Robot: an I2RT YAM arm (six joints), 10 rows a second.
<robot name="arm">
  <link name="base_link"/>
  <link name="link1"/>
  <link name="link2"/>
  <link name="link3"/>
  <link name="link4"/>
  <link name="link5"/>
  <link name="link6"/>
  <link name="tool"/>
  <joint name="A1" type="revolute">
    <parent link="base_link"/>
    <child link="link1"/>
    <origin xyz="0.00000 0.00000 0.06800" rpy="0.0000 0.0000 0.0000"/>
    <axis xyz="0 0 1"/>
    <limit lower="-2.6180" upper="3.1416"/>
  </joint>
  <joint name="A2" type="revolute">
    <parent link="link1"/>
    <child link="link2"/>
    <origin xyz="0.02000 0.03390 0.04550" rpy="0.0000 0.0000 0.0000"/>
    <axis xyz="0 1 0"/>
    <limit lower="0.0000" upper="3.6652"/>
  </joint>
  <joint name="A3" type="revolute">
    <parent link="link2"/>
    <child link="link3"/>
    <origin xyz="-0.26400 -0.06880 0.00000" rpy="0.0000 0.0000 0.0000"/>
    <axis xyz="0 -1 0"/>
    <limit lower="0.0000" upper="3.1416"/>
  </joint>
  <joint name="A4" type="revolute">
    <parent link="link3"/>
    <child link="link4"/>
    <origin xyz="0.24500 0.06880 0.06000" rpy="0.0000 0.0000 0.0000"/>
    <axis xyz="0 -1 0"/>
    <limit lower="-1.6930" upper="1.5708"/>
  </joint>
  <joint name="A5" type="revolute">
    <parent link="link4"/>
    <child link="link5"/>
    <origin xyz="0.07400 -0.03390 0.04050" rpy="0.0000 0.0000 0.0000"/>
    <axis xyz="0 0 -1"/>
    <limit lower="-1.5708" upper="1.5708"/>
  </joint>
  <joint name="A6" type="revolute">
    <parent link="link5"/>
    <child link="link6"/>
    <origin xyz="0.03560 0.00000 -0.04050" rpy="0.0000 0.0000 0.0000"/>
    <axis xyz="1 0 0"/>
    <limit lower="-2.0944" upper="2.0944"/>
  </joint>
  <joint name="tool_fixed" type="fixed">
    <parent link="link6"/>
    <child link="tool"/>
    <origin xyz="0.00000 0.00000 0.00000" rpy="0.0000 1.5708 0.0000"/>
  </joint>
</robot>
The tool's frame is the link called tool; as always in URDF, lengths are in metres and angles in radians.
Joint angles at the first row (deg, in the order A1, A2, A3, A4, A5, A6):
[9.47 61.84 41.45 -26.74 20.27 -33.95]
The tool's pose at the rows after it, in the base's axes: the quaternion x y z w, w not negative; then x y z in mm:
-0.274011 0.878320 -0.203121 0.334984 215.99 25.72 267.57
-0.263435 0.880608 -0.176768 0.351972 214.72 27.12 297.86
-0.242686 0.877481 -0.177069 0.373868 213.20 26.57 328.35
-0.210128 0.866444 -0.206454 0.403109 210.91 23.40 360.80
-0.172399 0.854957 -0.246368 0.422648 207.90 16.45 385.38
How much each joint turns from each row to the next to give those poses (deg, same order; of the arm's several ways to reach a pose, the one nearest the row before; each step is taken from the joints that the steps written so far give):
[0.00 -1.24 5.90 -6.34 -3.65 2.07]
[0.01 -0.18 6.58 -5.73 -2.64 2.28]
[-0.01 0.03 6.25 -3.71 0.48 1.81]
[-0.13 0.00 6.10 -1.71 3.80 0.98]
[-1.00 -0.03 4.42 -0.52 4.68 0.16]

